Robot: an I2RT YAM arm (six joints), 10 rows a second.
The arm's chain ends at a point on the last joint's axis. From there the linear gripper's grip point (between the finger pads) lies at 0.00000 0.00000 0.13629 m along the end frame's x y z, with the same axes.
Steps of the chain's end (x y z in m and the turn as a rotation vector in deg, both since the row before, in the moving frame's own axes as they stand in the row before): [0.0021, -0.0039, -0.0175, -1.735, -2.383, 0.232]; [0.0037, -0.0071, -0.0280, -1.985, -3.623, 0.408]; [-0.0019, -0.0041, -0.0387, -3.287, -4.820, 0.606]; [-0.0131, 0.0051, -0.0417, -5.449, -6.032, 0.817]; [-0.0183, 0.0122, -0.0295, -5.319, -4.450, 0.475]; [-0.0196, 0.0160, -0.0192, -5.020, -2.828, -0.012]
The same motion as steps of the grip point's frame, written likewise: [-0.0036, 0.0002, -0.0177, -1.735, -2.383, 0.232]; [-0.0049, -0.0024, -0.0284, -1.985, -3.623, 0.408]; [-0.0134, 0.0036, -0.0394, -3.287, -4.820, 0.606]; [-0.0275, 0.0179, -0.0431, -5.449, -6.032, 0.817]; [-0.0289, 0.0248, -0.0305, -5.319, -4.450, 0.475]; [-0.0263, 0.0279, -0.0199, -5.020, -2.828, -0.012]
